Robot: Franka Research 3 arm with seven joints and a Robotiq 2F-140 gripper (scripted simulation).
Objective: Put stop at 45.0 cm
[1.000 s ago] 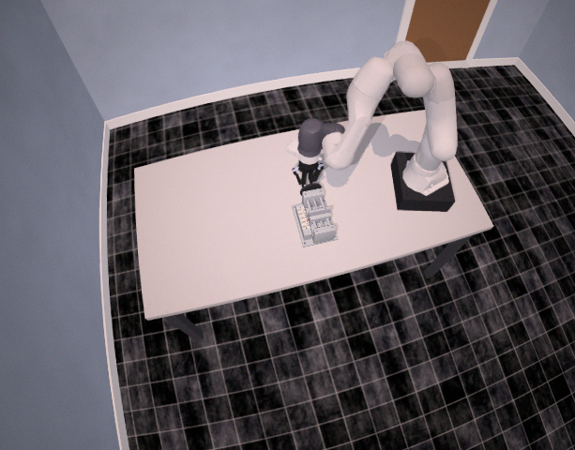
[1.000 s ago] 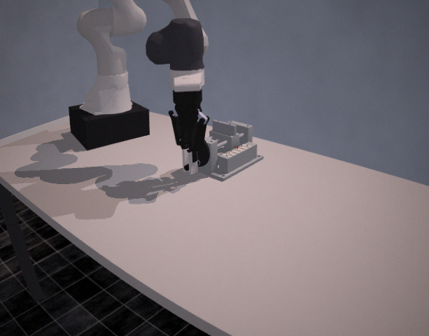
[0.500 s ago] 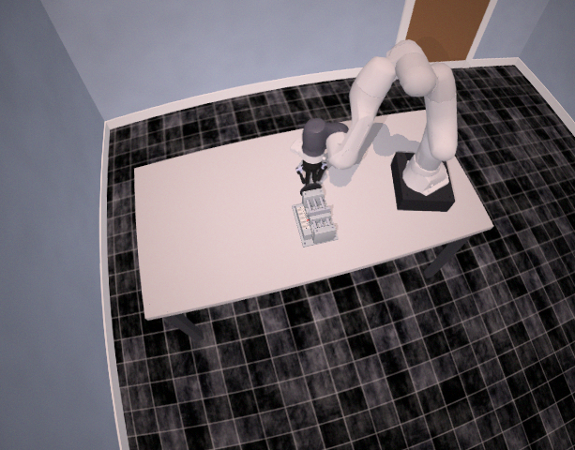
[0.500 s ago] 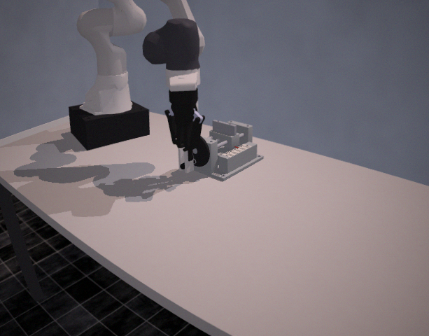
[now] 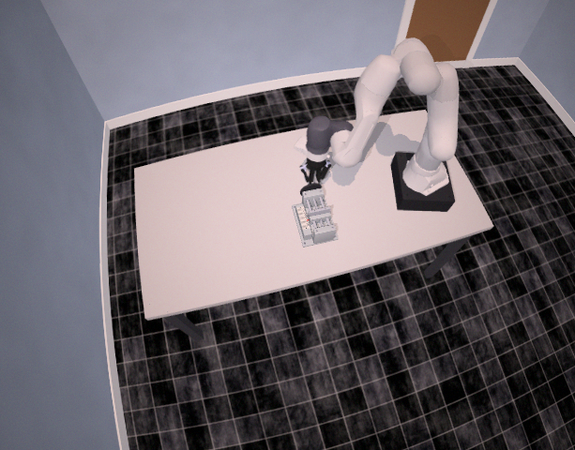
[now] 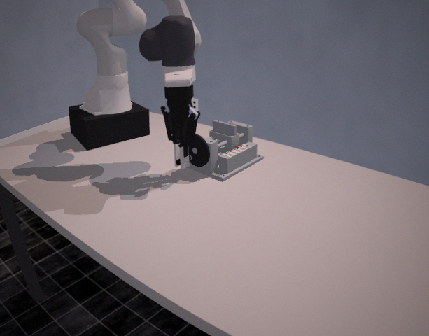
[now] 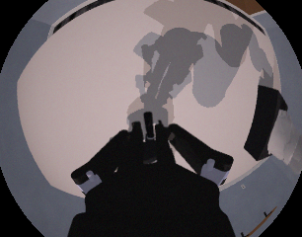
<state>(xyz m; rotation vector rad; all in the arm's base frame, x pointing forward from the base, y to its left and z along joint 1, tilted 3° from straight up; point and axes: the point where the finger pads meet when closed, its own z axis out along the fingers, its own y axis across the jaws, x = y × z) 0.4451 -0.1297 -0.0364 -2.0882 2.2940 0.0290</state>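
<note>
The black handwheel lies 20 mm to the left of my hand, 10 mm below it and 10 mm ahead of it. Round my hand: grey stop fixture 160 mm to the left, 50 mm ahead, 20 mm above.
</note>
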